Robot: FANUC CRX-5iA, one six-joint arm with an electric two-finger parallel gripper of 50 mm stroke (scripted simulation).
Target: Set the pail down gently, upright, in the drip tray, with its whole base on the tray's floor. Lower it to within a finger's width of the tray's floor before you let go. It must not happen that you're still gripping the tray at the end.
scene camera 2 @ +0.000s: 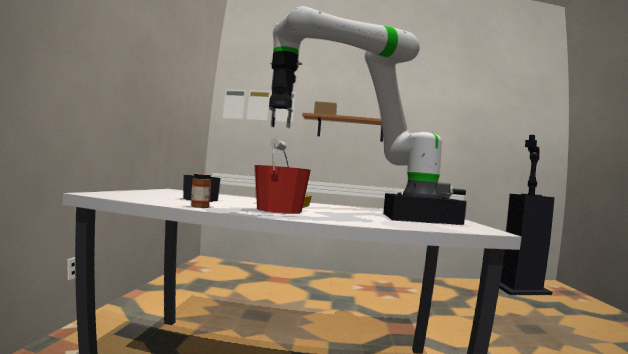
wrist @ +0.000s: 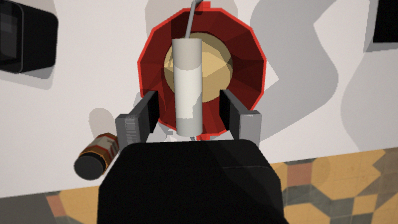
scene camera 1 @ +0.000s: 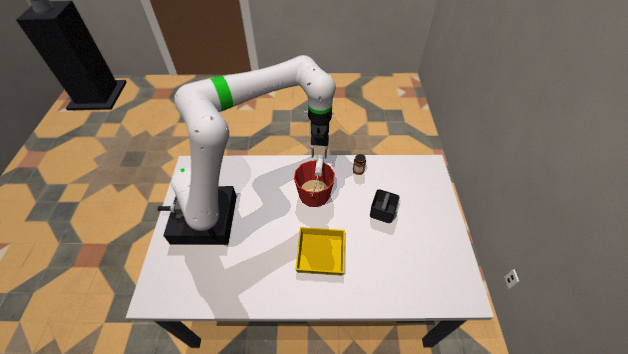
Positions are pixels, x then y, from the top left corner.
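I can see a red pail in scene camera 1, in scene camera 2, and in the wrist view [237, 62] too. On the red pail, [scene camera 1: 305, 179] and [scene camera 2: 291, 201] are the same spot.
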